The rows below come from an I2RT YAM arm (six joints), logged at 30 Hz.
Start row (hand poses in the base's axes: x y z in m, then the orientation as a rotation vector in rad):
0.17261 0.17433 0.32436 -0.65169 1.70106 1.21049
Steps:
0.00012 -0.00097 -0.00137 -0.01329 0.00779 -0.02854
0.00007 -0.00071 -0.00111 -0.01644 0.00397 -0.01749
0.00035 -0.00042 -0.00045 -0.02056 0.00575 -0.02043
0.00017 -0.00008 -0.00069 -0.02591 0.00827 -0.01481
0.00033 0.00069 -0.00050 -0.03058 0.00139 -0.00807
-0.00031 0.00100 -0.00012 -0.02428 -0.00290 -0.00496
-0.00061 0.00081 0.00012 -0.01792 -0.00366 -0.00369
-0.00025 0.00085 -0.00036 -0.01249 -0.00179 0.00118
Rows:
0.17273 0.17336 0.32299 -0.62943 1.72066 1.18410
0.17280 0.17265 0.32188 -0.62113 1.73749 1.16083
0.17315 0.17223 0.32143 -0.61163 1.75873 1.13294
0.17332 0.17215 0.32074 -0.60935 1.78468 1.10552
0.17365 0.17284 0.32024 -0.61931 1.80665 1.07517
0.17334 0.17384 0.32012 -0.63029 1.82023 1.04990
0.17273 0.17465 0.32024 -0.63896 1.82880 1.03040
0.17248 0.17550 0.31988 -0.64832 1.83481 1.01960

